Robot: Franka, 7 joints.
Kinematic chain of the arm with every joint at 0, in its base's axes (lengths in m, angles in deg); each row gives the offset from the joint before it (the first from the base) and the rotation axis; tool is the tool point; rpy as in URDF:
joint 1: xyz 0 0 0.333 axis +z
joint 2: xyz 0 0 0 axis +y
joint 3: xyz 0 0 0.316 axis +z
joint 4: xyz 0.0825 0 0 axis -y
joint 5: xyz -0.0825 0 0.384 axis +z
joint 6: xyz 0 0 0 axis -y
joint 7: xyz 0.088 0 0 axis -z
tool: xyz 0 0 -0.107 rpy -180 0 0
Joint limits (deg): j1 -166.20..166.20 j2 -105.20..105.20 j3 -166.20..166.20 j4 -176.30..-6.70 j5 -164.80..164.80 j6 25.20..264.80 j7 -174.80..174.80
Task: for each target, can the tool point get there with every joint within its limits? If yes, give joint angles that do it. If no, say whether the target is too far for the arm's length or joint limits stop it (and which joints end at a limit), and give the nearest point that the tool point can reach.
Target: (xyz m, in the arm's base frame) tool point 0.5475 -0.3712 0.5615
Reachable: yes | joints -71.91 81.29 122.28 -52.82 137.10 218.97 7.21
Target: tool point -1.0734 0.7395 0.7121
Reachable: no: too far | nearest point -0.6784 0.4673 0.5726 | short by 0.500 m
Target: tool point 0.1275 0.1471 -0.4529
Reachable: no: joint limits stop it (at a limit: joint 2) | nearest point 0.1366 0.1576 -0.3555 | short by 0.098 m
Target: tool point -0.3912 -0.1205 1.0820
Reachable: yes | joints 4.65 -46.43 -17.77 -30.88 -54.97 139.26 -101.19
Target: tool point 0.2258 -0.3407 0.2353
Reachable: yes | joints 27.39 -3.70 -89.06 -153.90 -50.02 157.37 67.90
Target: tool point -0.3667 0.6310 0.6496
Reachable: yes | joints 115.80 67.27 104.38 -23.46 1.43 212.19 -123.20
